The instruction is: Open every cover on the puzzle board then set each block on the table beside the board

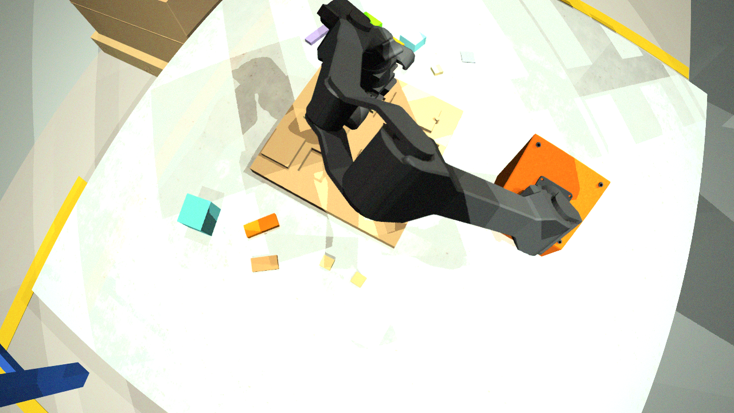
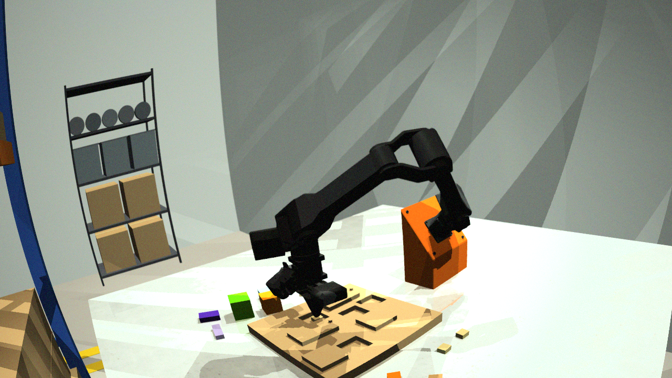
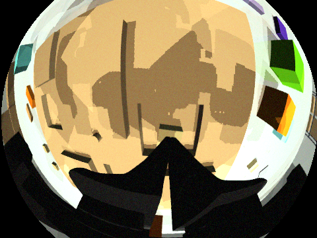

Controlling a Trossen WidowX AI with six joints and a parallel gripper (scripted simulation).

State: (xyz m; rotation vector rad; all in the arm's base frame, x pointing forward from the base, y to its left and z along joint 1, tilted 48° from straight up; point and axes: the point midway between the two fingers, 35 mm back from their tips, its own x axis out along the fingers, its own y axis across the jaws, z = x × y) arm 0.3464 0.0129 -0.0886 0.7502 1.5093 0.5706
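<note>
Now: the grey tile 120 mm behind my gripper tip, 230 mm to the right of it and 20 mm below it. Round my gripper tip: orange cube 30 mm ahead, 140 mm to the right; then green cube 100 mm ahead, 160 mm to the right; then pale cyan block 10 mm ahead, 200 mm to the right, 10 mm below.
</note>
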